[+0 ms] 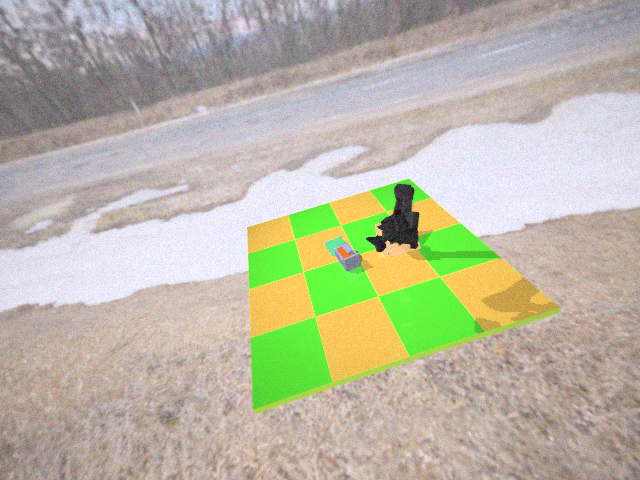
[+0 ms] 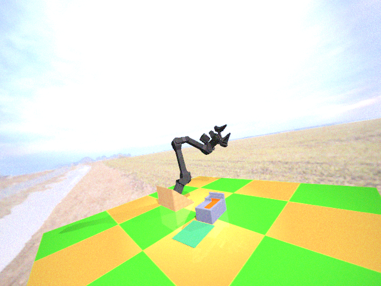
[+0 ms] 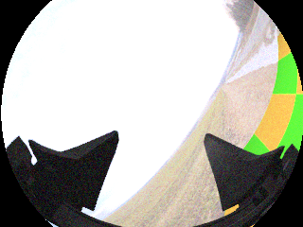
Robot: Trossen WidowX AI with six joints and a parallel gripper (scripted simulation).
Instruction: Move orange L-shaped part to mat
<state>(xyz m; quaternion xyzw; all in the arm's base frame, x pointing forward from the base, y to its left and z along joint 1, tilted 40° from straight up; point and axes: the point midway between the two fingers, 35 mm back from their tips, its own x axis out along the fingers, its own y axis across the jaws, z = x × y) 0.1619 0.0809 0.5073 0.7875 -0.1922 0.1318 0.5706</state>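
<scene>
Now: gripper tip 9 cm short of the orange L-shaped part, 33 cm to the left of it and 40 cm above it. Round my gripper tip: green mat 13 cm ahead, 49 cm to the right, 46 cm below.
</scene>
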